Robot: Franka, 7 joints.
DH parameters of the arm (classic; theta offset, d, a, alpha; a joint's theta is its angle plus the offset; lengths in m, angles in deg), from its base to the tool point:
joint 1: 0 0.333 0 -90
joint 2: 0 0 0 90
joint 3: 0 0.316 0.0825 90
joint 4: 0 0 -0.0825 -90
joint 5: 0 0.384 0 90
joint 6: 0 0 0.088 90
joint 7: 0 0.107 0 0
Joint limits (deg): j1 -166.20..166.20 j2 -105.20..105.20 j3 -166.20..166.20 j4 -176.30..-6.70 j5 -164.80..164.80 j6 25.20..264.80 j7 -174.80..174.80
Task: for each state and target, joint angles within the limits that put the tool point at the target. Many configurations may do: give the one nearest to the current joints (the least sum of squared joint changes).
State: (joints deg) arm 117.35 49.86 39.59 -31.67 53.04 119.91 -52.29
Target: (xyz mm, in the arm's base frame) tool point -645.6 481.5 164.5
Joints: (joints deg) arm 124.19 77.28 33.32 -46.95 51.68 120.24 -52.29
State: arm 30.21 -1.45 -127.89 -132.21 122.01 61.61 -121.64
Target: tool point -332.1 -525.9 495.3
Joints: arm 17.46 -20.38 -143.90 -110.71 131.33 73.23 -121.64
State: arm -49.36 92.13 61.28 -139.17 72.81 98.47 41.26
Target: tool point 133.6 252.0 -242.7
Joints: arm -10.45 105.20 23.09 -107.17 77.29 122.83 41.26
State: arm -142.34 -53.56 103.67 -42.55 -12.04 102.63 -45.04
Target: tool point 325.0 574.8 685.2
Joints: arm -91.88 -51.04 110.76 -27.06 -8.99 69.43 -45.04
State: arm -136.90 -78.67 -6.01 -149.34 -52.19 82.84 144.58
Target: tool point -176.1 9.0 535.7
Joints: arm -139.78 -82.98 -6.85 -160.65 -48.74 76.24 144.58
